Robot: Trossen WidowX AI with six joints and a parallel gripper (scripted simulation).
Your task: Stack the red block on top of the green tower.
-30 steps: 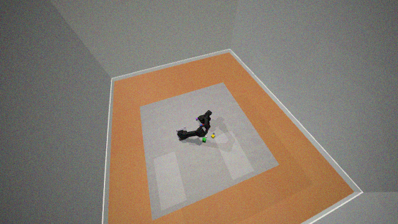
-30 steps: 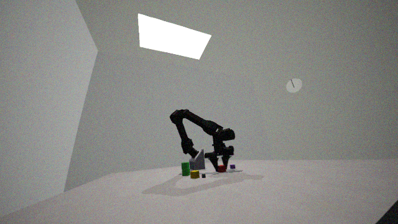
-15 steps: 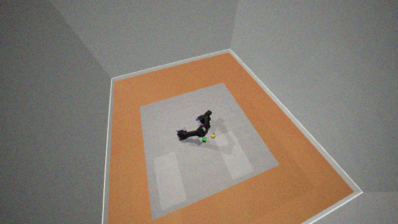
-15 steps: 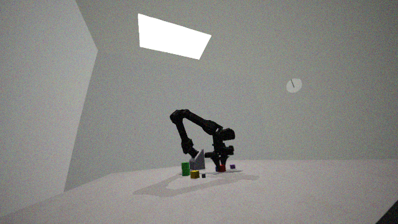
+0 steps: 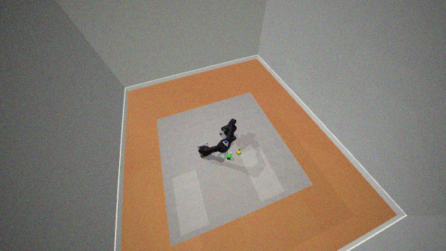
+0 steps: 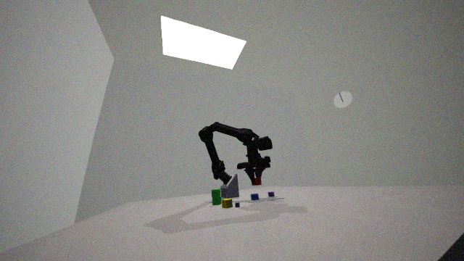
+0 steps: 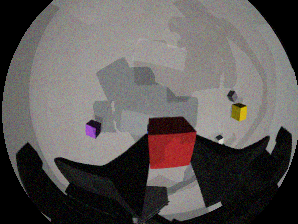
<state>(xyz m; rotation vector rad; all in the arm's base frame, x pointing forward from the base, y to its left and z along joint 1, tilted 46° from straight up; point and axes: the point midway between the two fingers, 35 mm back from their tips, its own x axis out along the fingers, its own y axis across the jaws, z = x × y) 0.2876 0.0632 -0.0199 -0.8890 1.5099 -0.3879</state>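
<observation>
Right now my gripper tip is 60 mm above the blue block and 30 mm past it. From my gripper tip the other things lie so: small dark block: 140 mm to the right, 80 mm ahead, 70 mm below; then red block: 10 mm above; then purple block: 110 mm to the left, 70 mm below, 60 mm behind.
</observation>
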